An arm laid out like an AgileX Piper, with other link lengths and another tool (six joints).
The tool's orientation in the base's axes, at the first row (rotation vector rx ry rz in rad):
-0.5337 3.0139 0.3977
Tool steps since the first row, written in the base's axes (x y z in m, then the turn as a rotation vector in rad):
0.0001 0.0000 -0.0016 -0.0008 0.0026 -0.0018
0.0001 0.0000 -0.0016 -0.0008 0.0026 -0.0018
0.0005 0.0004 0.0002 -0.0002 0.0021 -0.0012
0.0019 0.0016 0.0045 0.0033 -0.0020 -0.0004
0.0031 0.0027 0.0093 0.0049 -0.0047 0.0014
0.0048 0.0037 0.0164 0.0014 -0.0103 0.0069
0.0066 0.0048 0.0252 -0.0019 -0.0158 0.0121
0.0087 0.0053 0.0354 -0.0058 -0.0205 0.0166
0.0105 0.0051 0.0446 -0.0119 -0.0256 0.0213
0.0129 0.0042 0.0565 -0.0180 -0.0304 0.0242
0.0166 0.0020 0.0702 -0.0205 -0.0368 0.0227
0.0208 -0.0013 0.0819 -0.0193 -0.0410 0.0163
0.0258 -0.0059 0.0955 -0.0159 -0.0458 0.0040
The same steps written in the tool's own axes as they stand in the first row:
0.0001 -0.0004 0.0015 0.0001 0.0022 0.0024
0.0001 -0.0004 0.0015 0.0001 0.0022 0.0024
-0.0006 0.0002 -0.0001 -0.0004 0.0017 0.0017
-0.0028 0.0019 -0.0039 -0.0024 -0.0030 -0.0001
-0.0047 0.0036 -0.0082 -0.0032 -0.0056 -0.0025
-0.0073 0.0057 -0.0148 0.0014 -0.0082 -0.0093
-0.0103 0.0082 -0.0230 0.0058 -0.0107 -0.0158
-0.0134 0.0104 -0.0327 0.0106 -0.0126 -0.0214
-0.0159 0.0118 -0.0416 0.0175 -0.0140 -0.0274
-0.0190 0.0130 -0.0533 0.0246 -0.0155 -0.0315
-0.0231 0.0131 -0.0671 0.0292 -0.0208 -0.0317
-0.0271 0.0115 -0.0792 0.0301 -0.0266 -0.0266
-0.0317 0.0089 -0.0935 0.0297 -0.0351 -0.0160

